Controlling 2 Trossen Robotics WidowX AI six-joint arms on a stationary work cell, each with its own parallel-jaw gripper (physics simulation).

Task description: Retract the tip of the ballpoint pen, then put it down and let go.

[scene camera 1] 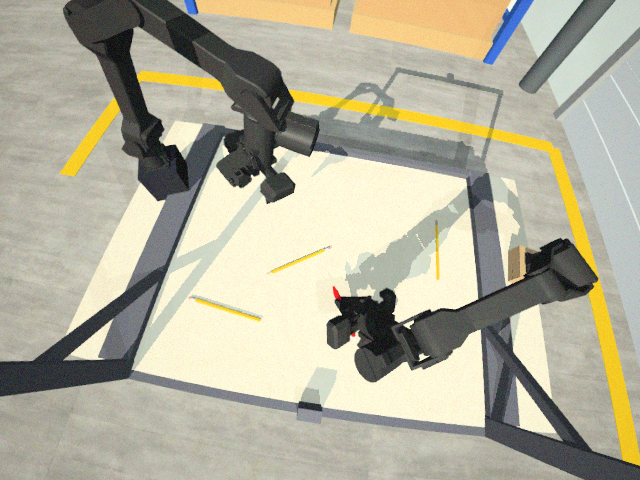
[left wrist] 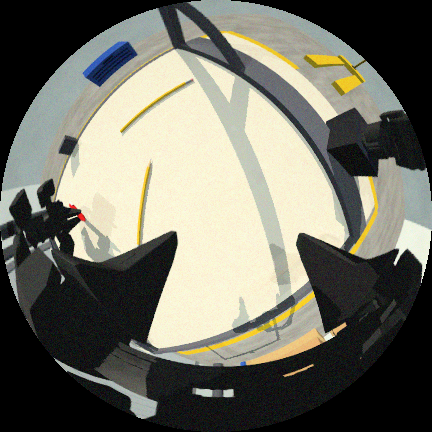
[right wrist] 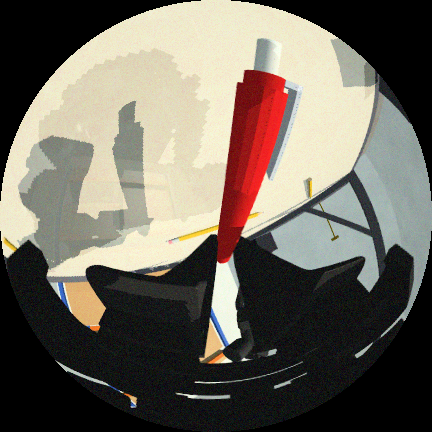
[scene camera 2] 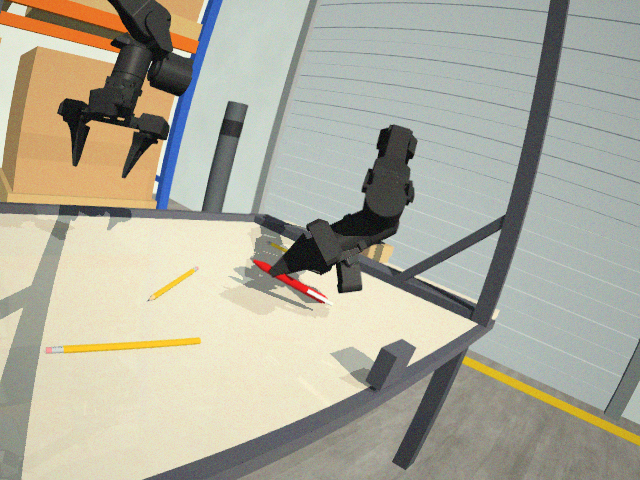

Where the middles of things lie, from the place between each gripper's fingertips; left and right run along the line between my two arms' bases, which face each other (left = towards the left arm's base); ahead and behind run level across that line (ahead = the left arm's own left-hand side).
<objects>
The red ballpoint pen (right wrist: 263, 115) lies 270 mm to the right of my left hand, 210 mm behind it and 100 mm below it. Also, from my left hand: white pen button (right wrist: 267, 52): 300 mm to the right, 250 mm behind, 110 mm below; small grey block (scene camera 2: 392, 359): 430 mm behind, 240 mm to the right, 120 mm below.
My right gripper is now 30 mm past the red ballpoint pen and 20 mm to the left of it. Also, from my right hand: white pen button: 70 mm behind, 50 mm to the right, 20 mm below; then small grey block: 250 mm behind, 20 mm below, 10 mm to the left.
</objects>
